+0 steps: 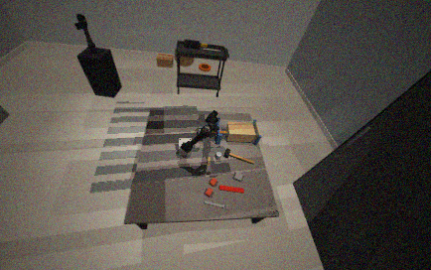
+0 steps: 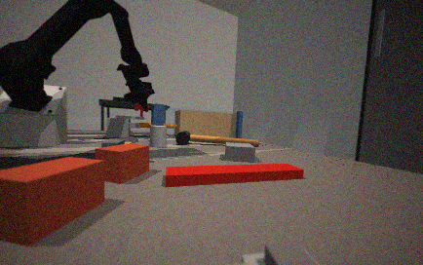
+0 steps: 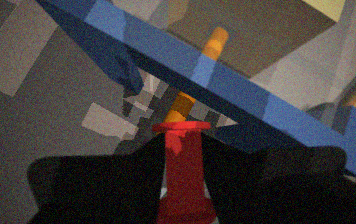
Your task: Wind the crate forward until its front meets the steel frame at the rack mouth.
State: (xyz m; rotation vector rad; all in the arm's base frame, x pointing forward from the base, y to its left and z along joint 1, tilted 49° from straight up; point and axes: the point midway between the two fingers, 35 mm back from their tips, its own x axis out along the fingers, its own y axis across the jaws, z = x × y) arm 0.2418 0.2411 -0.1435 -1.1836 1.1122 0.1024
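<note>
Right now my gripper tip is 40 mm short of the blue frame, 10 mm to the right of it and 30 mm above it. From my gripper tip the other things lie so: red knob 20 mm behind, 10 mm to the right; winch handle 50 mm behind, 10 mm to the right, 30 mm below; grey winch 130 mm behind, 20 mm to the right, 100 mm below.
</note>
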